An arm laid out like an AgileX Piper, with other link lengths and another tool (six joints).
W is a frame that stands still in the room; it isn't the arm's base.
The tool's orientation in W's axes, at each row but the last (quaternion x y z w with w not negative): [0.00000, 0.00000, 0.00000, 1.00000]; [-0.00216, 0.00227, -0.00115, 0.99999]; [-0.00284, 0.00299, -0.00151, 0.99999]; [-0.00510, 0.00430, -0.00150, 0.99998]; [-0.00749, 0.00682, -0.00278, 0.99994]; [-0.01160, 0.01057, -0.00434, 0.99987]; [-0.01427, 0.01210, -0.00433, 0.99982]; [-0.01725, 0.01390, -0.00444, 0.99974]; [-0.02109, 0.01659, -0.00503, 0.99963]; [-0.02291, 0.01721, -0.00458, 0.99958]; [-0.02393, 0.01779, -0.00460, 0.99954]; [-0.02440, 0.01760, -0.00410, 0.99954]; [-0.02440, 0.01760, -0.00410, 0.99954]
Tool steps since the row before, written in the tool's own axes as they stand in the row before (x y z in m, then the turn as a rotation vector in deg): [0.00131, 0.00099, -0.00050, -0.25, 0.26, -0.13]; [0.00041, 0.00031, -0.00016, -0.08, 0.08, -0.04]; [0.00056, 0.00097, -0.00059, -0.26, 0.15, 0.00]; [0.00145, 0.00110, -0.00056, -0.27, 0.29, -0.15]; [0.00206, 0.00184, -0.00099, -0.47, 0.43, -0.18]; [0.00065, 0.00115, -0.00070, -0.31, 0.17, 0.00]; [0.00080, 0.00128, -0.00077, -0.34, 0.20, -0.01]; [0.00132, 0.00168, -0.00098, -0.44, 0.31, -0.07]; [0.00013, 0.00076, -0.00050, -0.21, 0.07, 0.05]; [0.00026, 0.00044, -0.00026, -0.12, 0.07, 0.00]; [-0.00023, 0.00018, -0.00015, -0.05, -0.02, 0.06]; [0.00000, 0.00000, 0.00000, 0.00, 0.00, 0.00]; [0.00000, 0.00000, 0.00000, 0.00, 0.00, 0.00]
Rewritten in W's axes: [0.00131, 0.00099, -0.00050, -0.25, 0.26, -0.13]; [0.00041, 0.00031, -0.00016, -0.08, 0.08, -0.04]; [0.00056, 0.00096, -0.00060, -0.26, 0.15, 0.00]; [0.00145, 0.00109, -0.00058, -0.27, 0.29, -0.15]; [0.00206, 0.00181, -0.00105, -0.47, 0.43, -0.18]; [0.00064, 0.00113, -0.00074, -0.31, 0.17, 0.00]; [0.00079, 0.00125, -0.00083, -0.34, 0.20, -0.01]; [0.00131, 0.00163, -0.00107, -0.44, 0.31, -0.07]; [0.00012, 0.00074, -0.00054, -0.21, 0.07, 0.05]; [0.00025, 0.00043, -0.00029, -0.12, 0.07, 0.00]; [-0.00023, 0.00017, -0.00015, -0.05, -0.02, 0.06]; [0.00000, 0.00000, 0.00000, 0.00, 0.00, 0.00]; [0.00000, 0.00000, 0.00000, 0.00, 0.00, 0.00]
